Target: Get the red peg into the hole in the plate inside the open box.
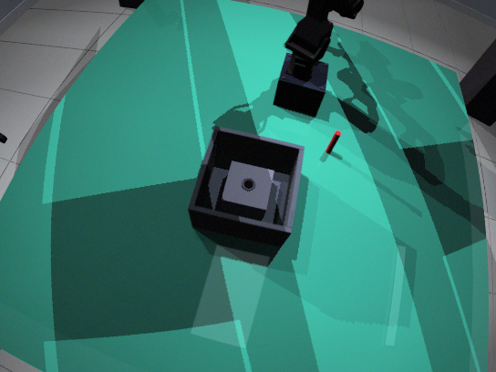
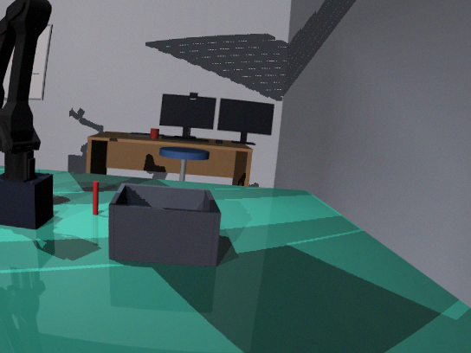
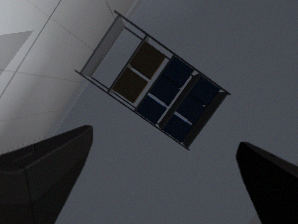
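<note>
My gripper tip is 52 cm short of the red peg, 11 cm to the right of it and 18 cm above it. Also, from my gripper tip: dark grey box (71 cm ahead, 4 cm to the right, 20 cm below); grey plate (71 cm ahead, 4 cm to the right, 18 cm below).
</note>
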